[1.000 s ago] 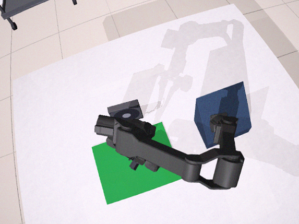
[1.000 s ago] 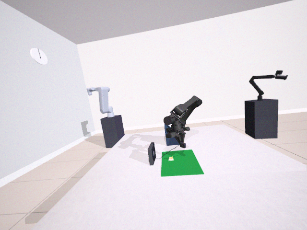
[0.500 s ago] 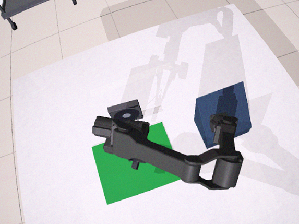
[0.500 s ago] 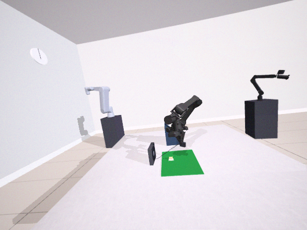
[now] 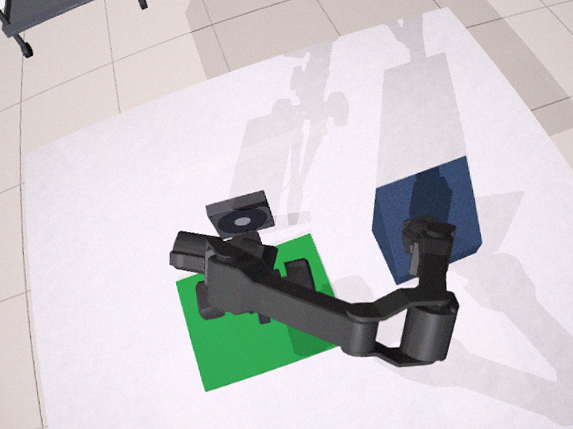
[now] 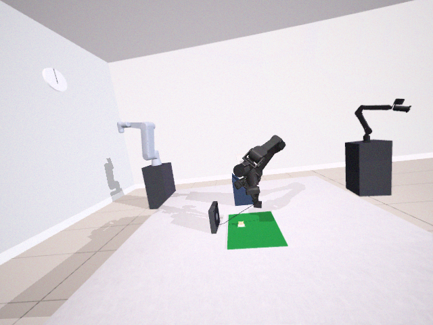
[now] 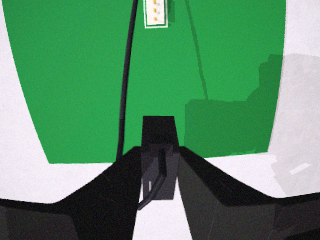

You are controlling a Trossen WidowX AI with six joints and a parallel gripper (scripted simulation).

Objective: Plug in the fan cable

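My gripper tip is now 20 mm short of the green board, 30 mm to the left of it and 130 mm above it. From my gripper tip the other things lie so: dark plug (10 mm to the left, 10 mm below); then white four-pin header (10 mm ahead, 80 mm to the right, 120 mm below); then black fan (10 mm ahead, 210 mm to the right, 60 mm below).
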